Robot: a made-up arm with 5 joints. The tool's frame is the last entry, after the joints. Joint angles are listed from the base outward.
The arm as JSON. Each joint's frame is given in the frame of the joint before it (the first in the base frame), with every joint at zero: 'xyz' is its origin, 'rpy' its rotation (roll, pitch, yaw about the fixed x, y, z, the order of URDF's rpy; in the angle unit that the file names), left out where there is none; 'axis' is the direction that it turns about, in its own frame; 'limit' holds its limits. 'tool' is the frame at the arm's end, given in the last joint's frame.
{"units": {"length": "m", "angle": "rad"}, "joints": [
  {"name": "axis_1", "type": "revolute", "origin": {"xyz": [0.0, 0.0, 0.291]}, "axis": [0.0, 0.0, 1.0], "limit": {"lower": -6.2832, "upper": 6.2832}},
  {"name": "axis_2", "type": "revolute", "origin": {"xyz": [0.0, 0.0, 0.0], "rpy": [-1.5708, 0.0, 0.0]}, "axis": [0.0, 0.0, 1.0], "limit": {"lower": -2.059, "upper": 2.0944}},
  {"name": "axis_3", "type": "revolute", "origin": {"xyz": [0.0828, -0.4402, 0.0]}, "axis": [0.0, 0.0, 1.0], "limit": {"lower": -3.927, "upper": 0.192}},
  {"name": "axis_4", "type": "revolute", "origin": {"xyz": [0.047, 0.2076, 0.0]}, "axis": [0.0, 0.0, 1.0], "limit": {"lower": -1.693, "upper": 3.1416}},
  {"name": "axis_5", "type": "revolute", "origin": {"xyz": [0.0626, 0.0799, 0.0], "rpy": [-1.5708, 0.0, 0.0]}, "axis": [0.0, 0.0, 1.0], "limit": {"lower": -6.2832, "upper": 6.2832}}
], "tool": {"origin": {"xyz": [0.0, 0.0, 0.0]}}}
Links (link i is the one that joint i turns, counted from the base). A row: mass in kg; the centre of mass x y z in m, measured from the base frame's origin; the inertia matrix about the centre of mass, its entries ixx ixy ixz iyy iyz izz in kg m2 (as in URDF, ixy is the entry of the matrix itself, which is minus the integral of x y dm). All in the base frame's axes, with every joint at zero. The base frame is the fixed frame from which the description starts. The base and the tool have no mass.
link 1: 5.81; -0.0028 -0.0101 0.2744; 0.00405 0 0 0.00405 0 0.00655
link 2: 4.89; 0.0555 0.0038 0.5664; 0.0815 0 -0.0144 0.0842 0 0.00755
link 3: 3.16; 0.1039 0.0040 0.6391; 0.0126 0 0.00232 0.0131 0 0.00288
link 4: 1.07; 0.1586 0.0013 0.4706; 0.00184 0 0.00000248 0.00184 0 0.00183
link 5: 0.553; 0.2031 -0.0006 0.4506; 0.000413 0 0 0.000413 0 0.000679
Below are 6 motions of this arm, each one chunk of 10 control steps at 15 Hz.
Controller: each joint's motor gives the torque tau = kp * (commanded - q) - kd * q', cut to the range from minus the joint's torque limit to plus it. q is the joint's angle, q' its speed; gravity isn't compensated. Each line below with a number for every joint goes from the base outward.
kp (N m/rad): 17 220 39 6.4 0.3
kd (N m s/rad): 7.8 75 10 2.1 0.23
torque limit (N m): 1.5 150 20 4.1 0.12
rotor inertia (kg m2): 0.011 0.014 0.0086 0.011 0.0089
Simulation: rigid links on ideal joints. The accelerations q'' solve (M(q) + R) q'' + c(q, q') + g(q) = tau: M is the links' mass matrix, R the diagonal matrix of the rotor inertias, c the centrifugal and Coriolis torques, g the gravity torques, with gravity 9.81 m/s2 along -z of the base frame. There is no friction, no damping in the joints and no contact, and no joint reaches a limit. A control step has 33 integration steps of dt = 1/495 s. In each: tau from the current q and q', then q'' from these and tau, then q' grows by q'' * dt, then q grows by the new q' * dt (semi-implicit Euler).
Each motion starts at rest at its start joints. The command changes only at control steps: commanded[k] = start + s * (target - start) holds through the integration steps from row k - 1 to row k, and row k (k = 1, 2, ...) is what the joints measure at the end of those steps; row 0 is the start. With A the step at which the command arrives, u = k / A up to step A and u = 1 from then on. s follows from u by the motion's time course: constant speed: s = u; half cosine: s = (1 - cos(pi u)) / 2; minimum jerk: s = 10 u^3 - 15 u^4 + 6 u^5; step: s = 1 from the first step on.
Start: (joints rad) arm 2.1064 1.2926 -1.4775 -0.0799 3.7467
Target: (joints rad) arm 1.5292 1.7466 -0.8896 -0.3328 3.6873
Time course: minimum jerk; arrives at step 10
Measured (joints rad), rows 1 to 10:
1: 2.1063 1.3143 -1.4720 -0.0742 3.7476
2: 2.1054 1.3448 -1.4501 -0.0578 3.7472
3: 2.1022 1.3779 -1.4214 -0.0504 3.7461
4: 2.0954 1.4162 -1.3832 -0.0553 3.7454
5: 2.0840 1.4617 -1.3335 -0.0706 3.7449
6: 2.0675 1.5139 -1.2742 -0.0929 3.7443
7: 2.0451 1.5696 -1.2105 -0.1187 3.7434
8: 2.0159 1.6245 -1.1497 -0.1447 3.7420
9: 1.9789 1.6736 -1.0985 -0.1685 3.7403
10: 1.9335 1.7140 -1.0607 -0.1897 3.7388

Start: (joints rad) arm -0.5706 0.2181 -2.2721 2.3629 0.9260
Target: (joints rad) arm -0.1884 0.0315 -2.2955 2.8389 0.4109
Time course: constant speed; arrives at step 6
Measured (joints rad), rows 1 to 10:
1: -0.5670 0.2237 -2.2493 2.3863 0.9215
2: -0.5569 0.2292 -2.2228 2.4167 0.9073
3: -0.5397 0.2287 -2.2024 2.4536 0.8850
4: -0.5153 0.2224 -2.1881 2.4968 0.8563
5: -0.4842 0.2111 -2.1787 2.5452 0.8220
6: -0.4471 0.1957 -2.1733 2.5980 0.7829
7: -0.4086 0.1805 -2.1720 2.6432 0.7436
8: -0.3738 0.1673 -2.1718 2.6792 0.7068
9: -0.3439 0.1562 -2.1719 2.7078 0.6730
10: -0.3190 0.1468 -2.1723 2.7305 0.6422

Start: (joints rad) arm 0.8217 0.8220 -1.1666 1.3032 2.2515
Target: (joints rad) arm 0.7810 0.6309 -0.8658 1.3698 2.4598
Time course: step
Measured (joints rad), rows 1 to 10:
1: 0.8206 0.8143 -1.0939 1.2886 2.2535
2: 0.8178 0.8073 -1.0240 1.2915 2.2597
3: 0.8141 0.8011 -0.9729 1.2921 2.2663
4: 0.8099 0.7955 -0.9359 1.2909 2.2725
5: 0.8056 0.7906 -0.9091 1.2887 2.2780
6: 0.8016 0.7864 -0.8896 1.2861 2.2828
7: 0.7979 0.7828 -0.8755 1.2833 2.2872
8: 0.7947 0.7798 -0.8651 1.2807 2.2912
9: 0.7919 0.7772 -0.8576 1.2784 2.2947
10: 0.7896 0.7750 -0.8520 1.2763 2.2980

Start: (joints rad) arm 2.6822 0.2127 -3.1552 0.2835 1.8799
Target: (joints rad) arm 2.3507 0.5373 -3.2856 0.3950 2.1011
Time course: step
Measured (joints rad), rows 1 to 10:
1: 2.6707 0.2627 -3.2170 0.2771 1.8874
2: 2.6415 0.3230 -3.2378 0.2903 1.9059
3: 2.6071 0.3779 -3.2442 0.3113 1.9298
4: 2.5747 0.4252 -3.2456 0.3322 1.9544
5: 2.5452 0.4651 -3.2450 0.3513 1.9781
6: 2.5187 0.4986 -3.2433 0.3683 2.0002
7: 2.4950 0.5267 -3.2411 0.3832 2.0206
8: 2.4739 0.5502 -3.2387 0.3963 2.0394
9: 2.4553 0.5699 -3.2361 0.4078 2.0567
10: 2.4389 0.5863 -3.2337 0.4177 2.0724

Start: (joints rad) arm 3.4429 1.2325 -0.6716 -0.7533 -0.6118
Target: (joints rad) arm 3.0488 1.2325 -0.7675 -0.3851 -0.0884
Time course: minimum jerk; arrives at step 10
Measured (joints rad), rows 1 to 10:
1: 3.4428 1.2535 -0.6803 -0.7387 -0.6116
2: 3.4421 1.2773 -0.6880 -0.7127 -0.6111
3: 3.4395 1.2968 -0.6965 -0.6850 -0.6078
4: 3.4333 1.3126 -0.7068 -0.6534 -0.5992
5: 3.4225 1.3255 -0.7192 -0.6165 -0.5837
6: 3.4066 1.3359 -0.7330 -0.5752 -0.5612
7: 3.3856 1.3444 -0.7473 -0.5322 -0.5325
8: 3.3596 1.3514 -0.7608 -0.4909 -0.5000
9: 3.3286 1.3570 -0.7724 -0.4548 -0.4662
10: 3.2946 1.3616 -0.7816 -0.4257 -0.4332

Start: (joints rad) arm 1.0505 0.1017 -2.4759 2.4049 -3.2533
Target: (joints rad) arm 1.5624 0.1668 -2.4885 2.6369 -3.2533
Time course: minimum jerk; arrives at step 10
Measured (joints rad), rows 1 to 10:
1: 1.0510 0.1085 -2.4599 2.4217 -3.2533
2: 1.0535 0.1195 -2.4404 2.4356 -3.2534
3: 1.0609 0.1306 -2.4244 2.4496 -3.2539
4: 1.0761 0.1418 -2.4122 2.4662 -3.2546
5: 1.1006 0.1533 -2.4032 2.4864 -3.2554
6: 1.1342 0.1653 -2.3964 2.5094 -3.2563
7: 1.1754 0.1774 -2.3912 2.5334 -3.2571
8: 1.2206 0.1891 -2.3870 2.5562 -3.2576
9: 1.2660 0.1998 -2.3835 2.5757 -3.2578
10: 1.3083 0.2091 -2.3807 2.5911 -3.2578

